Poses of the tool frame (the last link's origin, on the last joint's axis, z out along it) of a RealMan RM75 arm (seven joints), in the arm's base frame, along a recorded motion.
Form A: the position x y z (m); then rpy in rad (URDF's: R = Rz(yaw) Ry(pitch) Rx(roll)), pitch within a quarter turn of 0, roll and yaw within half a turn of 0.
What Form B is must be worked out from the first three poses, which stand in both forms.
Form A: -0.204 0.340 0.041 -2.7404 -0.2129 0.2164
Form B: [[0.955 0.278 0.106 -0.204], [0.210 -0.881 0.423 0.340], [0.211 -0.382 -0.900 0.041], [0 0 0 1]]
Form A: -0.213 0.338 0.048 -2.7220 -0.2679 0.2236
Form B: [[0.940 0.308 0.145 -0.213], [0.214 -0.867 0.451 0.338], [0.265 -0.393 -0.881 0.048], [0 0 0 1]]
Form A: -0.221 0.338 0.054 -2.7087 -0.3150 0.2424
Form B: [[0.923 0.344 0.172 -0.221], [0.228 -0.850 0.475 0.338], [0.310 -0.399 -0.863 0.054], [0 0 0 1]]
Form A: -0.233 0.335 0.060 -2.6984 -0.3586 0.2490
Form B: [[0.908 0.368 0.202 -0.233], [0.231 -0.838 0.494 0.335], [0.351 -0.402 -0.846 0.060], [0 0 0 1]]
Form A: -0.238 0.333 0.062 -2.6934 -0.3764 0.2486
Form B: [[0.901 0.376 0.214 -0.238], [0.229 -0.834 0.502 0.333], [0.368 -0.403 -0.838 0.062], [0 0 0 1]]
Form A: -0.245 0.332 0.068 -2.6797 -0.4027 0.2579
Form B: [[0.890 0.397 0.226 -0.245], [0.235 -0.821 0.520 0.332], [0.392 -0.410 -0.824 0.068], [0 0 0 1]]
